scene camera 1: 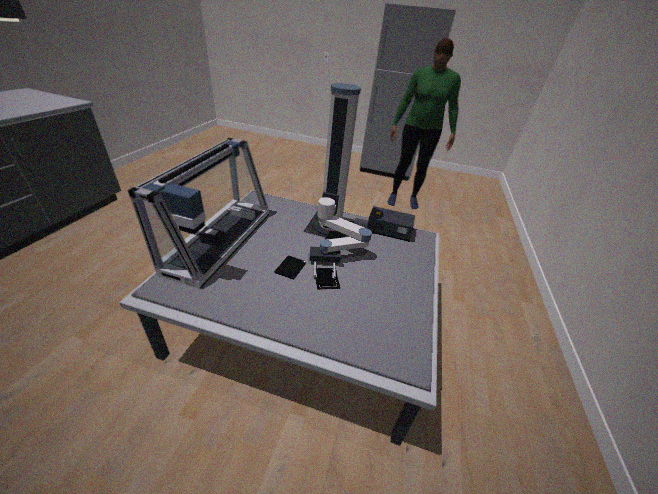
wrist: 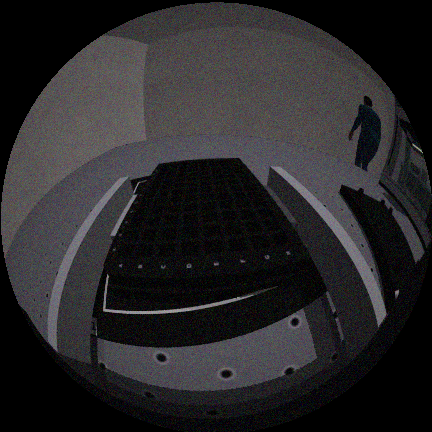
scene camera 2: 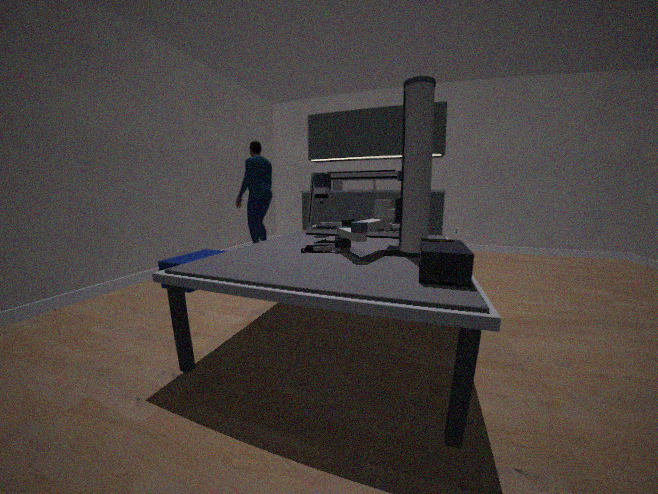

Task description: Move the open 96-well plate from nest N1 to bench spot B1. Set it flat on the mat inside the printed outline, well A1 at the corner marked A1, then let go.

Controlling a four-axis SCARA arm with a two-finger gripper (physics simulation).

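Where they show: gripper, between the fingertips: (scene camera 1: 324,277) (wrist: 198,179) (scene camera 2: 314,246); arm's base, origin of its link: (scene camera 2: 412,253).
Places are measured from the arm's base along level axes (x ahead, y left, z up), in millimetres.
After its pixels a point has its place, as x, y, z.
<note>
My gripper (scene camera 1: 326,272) {541, 124, 32} (scene camera 2: 320,246) {541, 124, 32} (wrist: 198,179) {541, 124, 32} is shut on the black open 96-well plate (scene camera 1: 326,277) {542, 135, 32} (wrist: 205,215) {504, 110, 30}. In the wrist view the plate looks level, with its row letters along the near edge. Below it is the black mat of the bench spot (wrist: 175,331) {452, 110, 15}, with a white printed outline (scene camera 1: 329,287) {593, 169, 15} (wrist: 160,313) {458, 118, 15}. The outline shows beyond the plate's near edge and near left corner; its right side is hidden. The marked corner label (wrist: 94,327) is at the near left, partly covered by the left finger. The height of the plate over the mat is hard to tell.
Another black flat piece (scene camera 1: 290,266) {525, -87, 25} (wrist: 380,230) {521, -45, 25} with small posts lies beside the mat. A gantry frame machine (scene camera 1: 193,159) {442, -680, 513} stands at the table's left, a dark box (scene camera 1: 392,222) {-39, 410, 128} (scene camera 2: 446,263) {-120, 551, 91} near the arm's column (scene camera 1: 342,143) {76, 34, 623} (scene camera 2: 418,164) {-8, 74, 474}. People (scene camera 1: 427,101) (scene camera 2: 258,186) stand away from the table.
</note>
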